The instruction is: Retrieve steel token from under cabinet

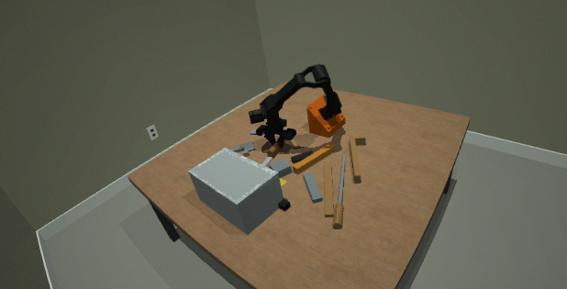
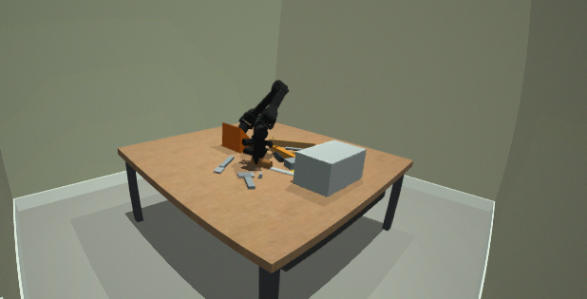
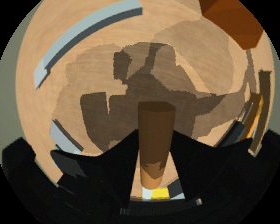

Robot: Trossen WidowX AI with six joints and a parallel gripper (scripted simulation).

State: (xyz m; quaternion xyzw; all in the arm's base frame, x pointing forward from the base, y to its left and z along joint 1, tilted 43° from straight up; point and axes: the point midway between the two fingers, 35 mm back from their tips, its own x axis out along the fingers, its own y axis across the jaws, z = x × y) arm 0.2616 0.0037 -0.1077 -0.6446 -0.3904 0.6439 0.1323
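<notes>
Right now the grey block is 14 cm to the left of my gripper tip, 11 cm ahead of it and 1 cm above it. The rest, counted from my gripper tip: wooden stick: 37 cm to the left, 7 cm ahead; orange bar: 21 cm to the left, 3 cm behind, 1 cm above; grey t-piece: 15 cm to the right, 12 cm ahead.
</notes>
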